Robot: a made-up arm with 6 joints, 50 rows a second.
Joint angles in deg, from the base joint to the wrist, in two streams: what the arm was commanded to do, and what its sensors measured. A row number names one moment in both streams.
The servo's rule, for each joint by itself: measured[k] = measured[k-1] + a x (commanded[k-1-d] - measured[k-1]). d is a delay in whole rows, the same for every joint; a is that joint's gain. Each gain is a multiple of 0.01, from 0.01 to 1. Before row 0 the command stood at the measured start. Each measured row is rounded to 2 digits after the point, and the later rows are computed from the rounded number. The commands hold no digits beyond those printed.
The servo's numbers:
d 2
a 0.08 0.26 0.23 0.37 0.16 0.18
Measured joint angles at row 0:
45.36, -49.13, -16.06, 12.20, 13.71, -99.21
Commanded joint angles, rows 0 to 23:
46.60, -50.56, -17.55, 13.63, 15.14, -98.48
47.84, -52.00, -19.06, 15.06, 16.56, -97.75
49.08, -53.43, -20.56, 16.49, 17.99, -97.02
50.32, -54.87, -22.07, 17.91, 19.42, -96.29
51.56, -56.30, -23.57, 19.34, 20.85, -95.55
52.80, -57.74, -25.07, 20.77, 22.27, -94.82
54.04, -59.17, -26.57, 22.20, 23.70, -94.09
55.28, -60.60, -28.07, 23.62, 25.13, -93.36
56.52, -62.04, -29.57, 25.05, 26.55, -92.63
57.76, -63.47, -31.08, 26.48, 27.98, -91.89
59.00, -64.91, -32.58, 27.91, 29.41, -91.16
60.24, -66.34, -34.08, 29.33, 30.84, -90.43
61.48, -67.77, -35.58, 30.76, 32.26, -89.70
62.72, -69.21, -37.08, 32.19, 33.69, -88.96
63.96, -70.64, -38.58, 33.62, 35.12, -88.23
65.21, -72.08, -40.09, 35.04, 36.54, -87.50
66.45, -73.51, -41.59, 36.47, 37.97, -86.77
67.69, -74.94, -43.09, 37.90, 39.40, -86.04
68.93, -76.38, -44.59, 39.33, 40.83, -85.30
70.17, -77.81, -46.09, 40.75, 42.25, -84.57
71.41, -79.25, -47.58, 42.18, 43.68, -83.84
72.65, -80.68, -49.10, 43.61, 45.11, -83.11
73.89, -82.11, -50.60, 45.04, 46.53, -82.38
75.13, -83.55, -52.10, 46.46, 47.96, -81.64
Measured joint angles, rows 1 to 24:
45.36, -49.13, -16.06, 12.20, 13.71, -99.21
45.36, -49.13, -16.06, 12.20, 13.71, -99.21
45.46, -49.50, -16.40, 12.73, 13.94, -99.08
45.65, -50.15, -17.01, 13.59, 14.36, -98.84
45.92, -51.00, -17.83, 14.66, 14.94, -98.51
46.27, -52.01, -18.81, 15.86, 15.66, -98.11
46.69, -53.13, -19.90, 17.15, 16.49, -97.65
47.18, -54.33, -21.09, 18.49, 17.41, -97.14
47.73, -55.59, -22.35, 19.86, 18.42, -96.59
48.33, -56.89, -23.67, 21.25, 19.49, -96.01
48.99, -58.23, -25.03, 22.66, 20.62, -95.40
49.69, -59.59, -26.42, 24.07, 21.80, -94.77
50.43, -60.97, -27.84, 25.49, 23.02, -94.12
51.21, -62.37, -29.28, 26.91, 24.27, -93.46
52.03, -63.77, -30.73, 28.33, 25.55, -92.78
52.89, -65.18, -32.19, 29.76, 26.85, -92.09
53.78, -66.60, -33.66, 31.19, 28.17, -91.40
54.69, -68.02, -35.14, 32.61, 29.51, -90.70
55.63, -69.45, -36.62, 34.04, 30.86, -89.99
56.59, -70.88, -38.11, 35.47, 32.23, -89.28
57.58, -72.31, -39.60, 36.90, 33.61, -88.56
58.59, -73.74, -41.09, 38.32, 34.99, -87.84
59.62, -75.17, -42.58, 39.75, 36.38, -87.12
60.66, -76.60, -44.08, 41.18, 37.78, -86.40

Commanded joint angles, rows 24 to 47:
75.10, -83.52, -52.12, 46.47, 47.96, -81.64
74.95, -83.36, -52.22, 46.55, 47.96, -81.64
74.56, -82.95, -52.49, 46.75, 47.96, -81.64
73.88, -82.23, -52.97, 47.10, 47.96, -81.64
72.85, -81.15, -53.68, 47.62, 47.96, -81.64
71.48, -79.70, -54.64, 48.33, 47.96, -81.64
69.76, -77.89, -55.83, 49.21, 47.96, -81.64
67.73, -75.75, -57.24, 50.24, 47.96, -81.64
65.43, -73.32, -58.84, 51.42, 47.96, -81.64
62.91, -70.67, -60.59, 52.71, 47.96, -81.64
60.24, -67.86, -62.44, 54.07, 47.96, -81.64
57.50, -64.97, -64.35, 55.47, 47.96, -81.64
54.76, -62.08, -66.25, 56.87, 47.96, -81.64
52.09, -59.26, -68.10, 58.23, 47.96, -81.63
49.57, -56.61, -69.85, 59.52, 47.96, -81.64
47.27, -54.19, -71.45, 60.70, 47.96, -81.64
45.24, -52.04, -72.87, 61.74, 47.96, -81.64
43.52, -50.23, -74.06, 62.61, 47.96, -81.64
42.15, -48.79, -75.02, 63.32, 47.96, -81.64
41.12, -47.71, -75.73, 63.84, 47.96, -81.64
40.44, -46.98, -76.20, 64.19, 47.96, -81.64
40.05, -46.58, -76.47, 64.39, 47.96, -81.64
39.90, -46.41, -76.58, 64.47, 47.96, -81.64
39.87, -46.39, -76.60, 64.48, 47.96, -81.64
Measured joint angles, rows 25 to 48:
61.72, -78.03, -45.58, 42.61, 39.18, -85.68
62.79, -79.47, -47.08, 44.03, 40.58, -84.95
63.77, -80.52, -48.24, 44.93, 41.76, -84.35
64.66, -81.26, -49.16, 45.53, 42.75, -83.86
65.45, -81.70, -49.93, 45.98, 43.58, -83.46
66.12, -81.84, -50.63, 46.39, 44.28, -83.13
66.66, -81.66, -51.33, 46.85, 44.87, -82.86
67.05, -81.15, -52.09, 47.40, 45.36, -82.64
67.27, -80.30, -52.95, 48.07, 45.78, -82.46
67.31, -79.12, -53.94, 48.87, 46.13, -82.31
67.16, -77.61, -55.07, 49.81, 46.42, -82.19
66.82, -75.81, -56.34, 50.88, 46.67, -82.09
66.29, -73.74, -57.74, 52.06, 46.88, -82.01
65.59, -71.46, -59.26, 53.32, 47.05, -81.94
64.72, -69.02, -60.87, 54.63, 47.20, -81.89
63.71, -66.48, -62.53, 55.96, 47.32, -81.84
62.58, -63.91, -64.21, 57.28, 47.42, -81.80
61.36, -61.38, -65.88, 58.55, 47.51, -81.77
60.07, -58.95, -67.49, 59.73, 47.58, -81.75
58.75, -56.68, -69.00, 60.80, 47.64, -81.73
57.42, -54.63, -70.38, 61.73, 47.69, -81.71
56.12, -52.83, -71.61, 62.51, 47.73, -81.70
54.87, -51.31, -72.67, 63.13, 47.77, -81.69
53.68, -50.08, -73.54, 63.60, 47.80, -81.68

